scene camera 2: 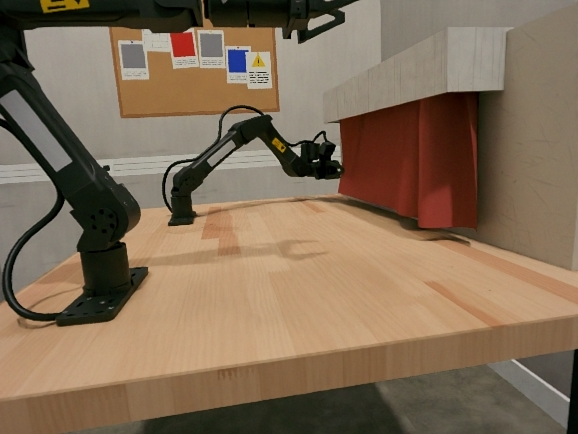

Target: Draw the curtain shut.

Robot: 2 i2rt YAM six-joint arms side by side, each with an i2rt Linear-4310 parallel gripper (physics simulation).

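Note:
The red curtain point(382, 160) hangs from under a pale wooden pelmet point(475, 60) at the right. It is spread from near the wall block at its near end to the pelmet's far end, fairly flat at the far part, with a fold at the near part. Its lower edge hangs close to the table. My left gripper point(341, 171), on the far arm, is shut on the curtain's far edge, low down; the fingertips are small here. My right gripper point(351, 8), on the near arm, is open and empty, high at the top edge of the picture, apart from the curtain.
A beige wall block point(537, 150) stands at the right, beside the curtain's near end. Both arms stand on the wooden table point(310, 300), whose front edge crosses the lower part of the picture. A cork board point(200, 100) with papers hangs on the back wall.

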